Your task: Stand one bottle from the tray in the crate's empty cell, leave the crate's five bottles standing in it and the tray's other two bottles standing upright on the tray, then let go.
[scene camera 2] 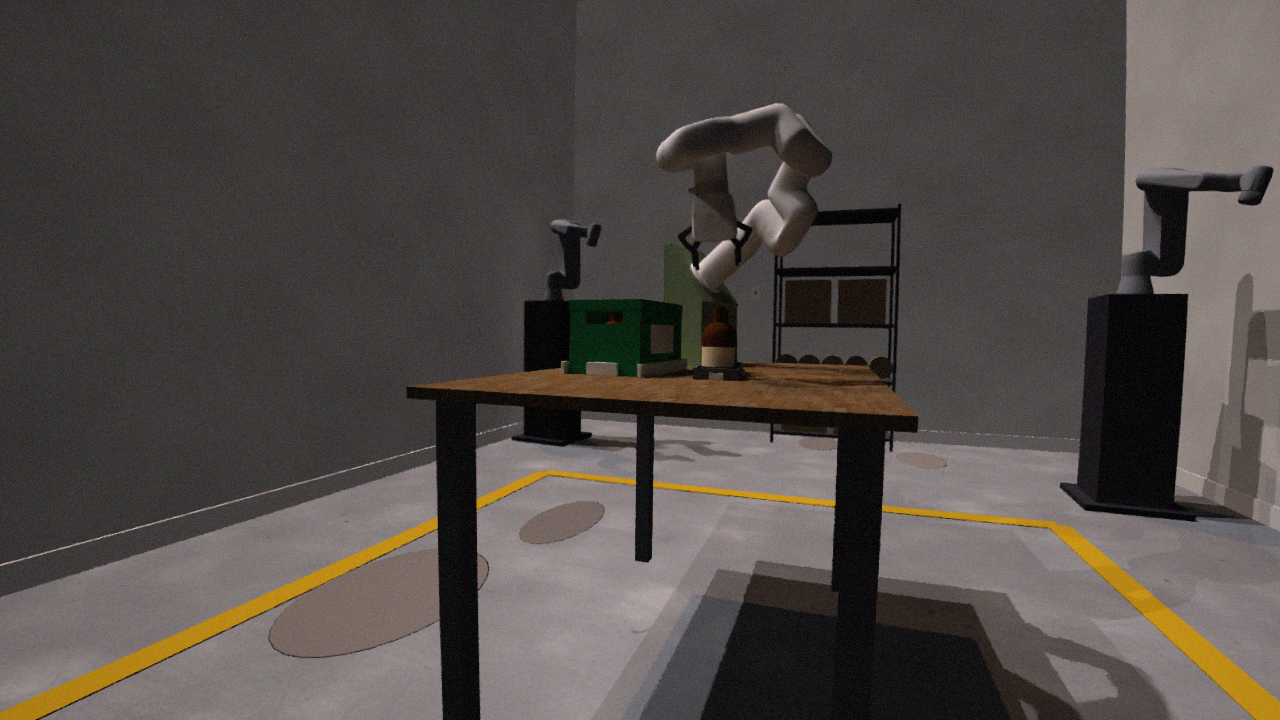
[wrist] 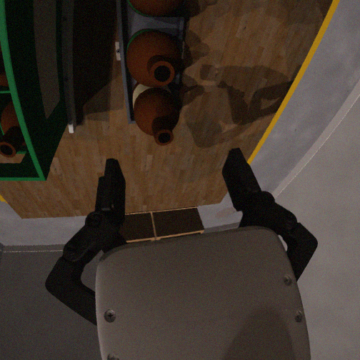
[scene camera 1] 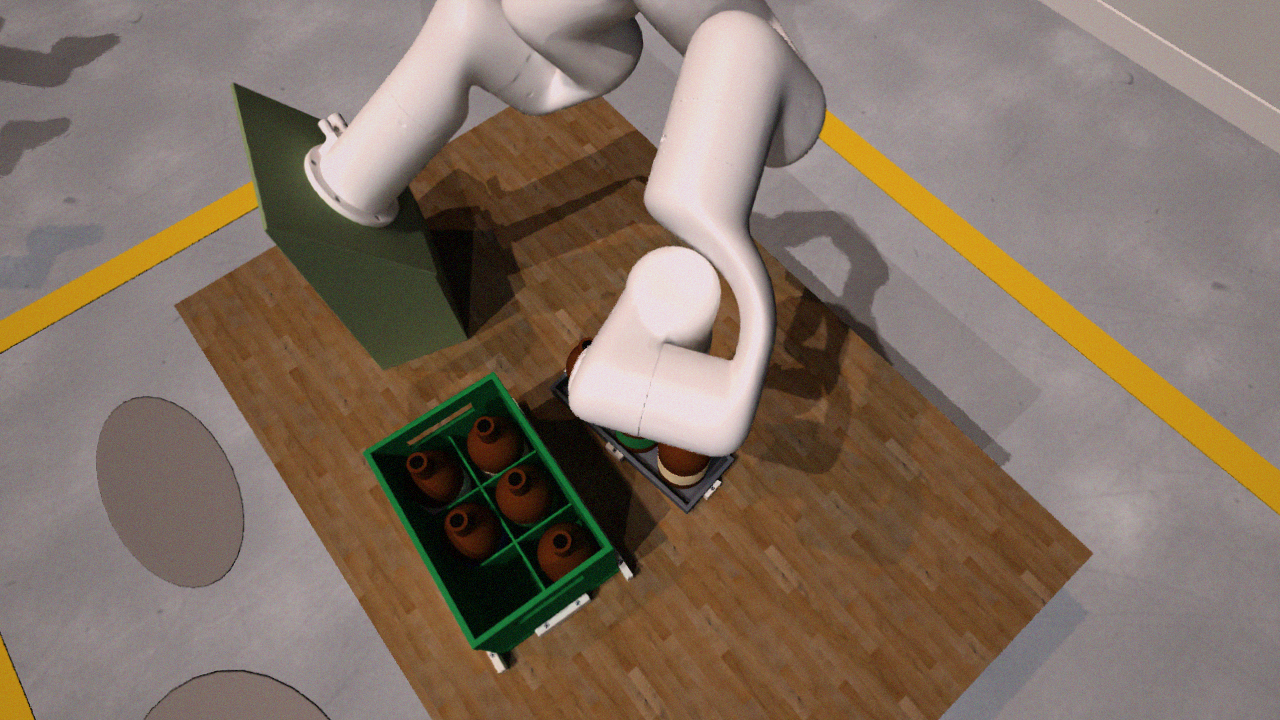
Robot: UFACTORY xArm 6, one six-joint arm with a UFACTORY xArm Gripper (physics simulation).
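Seen in the pictures: gripper, fingertip midpoint: (scene camera 2: 717, 268); arm's base, origin of the base link: (scene camera 2: 705, 278) (scene camera 1: 351, 188).
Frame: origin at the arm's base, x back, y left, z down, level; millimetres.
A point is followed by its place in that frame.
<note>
The green crate (scene camera 1: 512, 635) {x -556, y -121, z 188 mm} (scene camera 2: 604, 340) {x -555, y -59, z 193 mm} (wrist: 22, 178) holds five upright brown bottles (scene camera 1: 523, 495) {x -429, y -22, z 144 mm}; its empty cell (scene camera 1: 490, 586) {x -474, y -123, z 266 mm} is the front-left corner in scene camera 1. The dark tray (scene camera 1: 687, 503) {x -533, y 164, z 269 mm} (wrist: 126, 80) stands beside it with three upright bottles: a cream-labelled end bottle (scene camera 1: 682, 465) {x -506, y 169, z 165 mm} (scene camera 2: 718, 335) {x -517, y 202, z 178 mm} (wrist: 156, 110), a green-labelled middle bottle (scene camera 1: 637, 441) {x -432, y 147, z 213 mm} (wrist: 150, 55) and a far bottle (scene camera 1: 577, 358) {x -303, y 136, z 151 mm} (wrist: 156, 4), partly hidden by the arm. My gripper (scene camera 2: 716, 265) {x -445, y 175, z 23 mm} (wrist: 174, 163) is open and empty, pointing down above the bottles; the arm hides it in scene camera 1.
The green arm mount (scene camera 1: 358, 286) {x -103, y -58, z 49 mm} stands at the back of the wooden table (scene camera 1: 805, 582) {x -711, y 233, z 274 mm}. Small white brackets (scene camera 1: 562, 615) {x -564, y -61, z 244 mm} sit at the crate's foot. The crate's right wall runs close beside the tray. A shelf rack (scene camera 2: 896, 295) stands well behind the table.
</note>
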